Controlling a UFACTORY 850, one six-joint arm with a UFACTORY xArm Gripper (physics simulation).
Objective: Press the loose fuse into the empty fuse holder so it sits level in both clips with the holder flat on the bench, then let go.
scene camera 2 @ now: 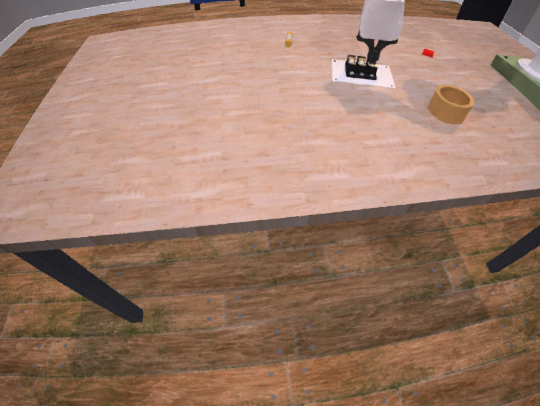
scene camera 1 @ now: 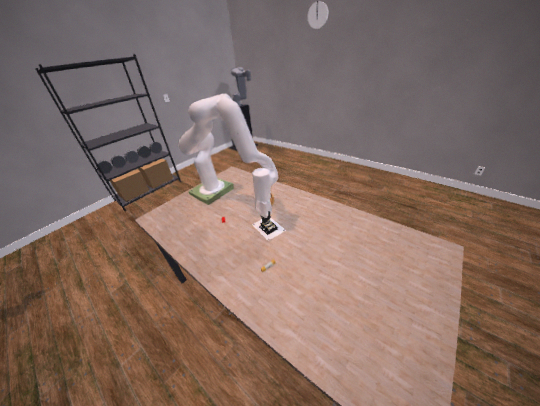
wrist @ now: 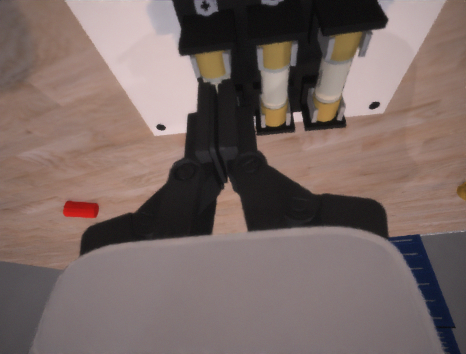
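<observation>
The black three-way fuse holder (scene camera 1: pixel 268 227) (scene camera 2: pixel 361 71) (wrist: pixel 207 34) stands on a white plate (scene camera 2: pixel 385 79) (wrist: pixel 125 75). In the wrist view its middle fuse (wrist: pixel 274 87) and right fuse (wrist: pixel 333 80) lie in their clips. In the left slot a fuse (wrist: pixel 211 64) shows its brass end between the far clips; its near part is hidden by my fingers, so I cannot tell if it sits level. My gripper (scene camera 1: pixel 266 218) (scene camera 2: pixel 372 61) (wrist: pixel 222 103) is shut and empty, its tips over the left slot, at or just above that fuse.
A yellow-and-white fuse (scene camera 1: pixel 268 265) (scene camera 2: pixel 289 39) lies apart on the bench. A red cylinder (scene camera 1: pixel 223 219) (scene camera 2: pixel 428 53) (wrist: pixel 81 209) lies on the other side. An orange bowl (scene camera 2: pixel 447 111) stands near the white plate. The arm's green base (scene camera 1: pixel 209 197) (scene camera 2: pixel 515 77) is at the bench end.
</observation>
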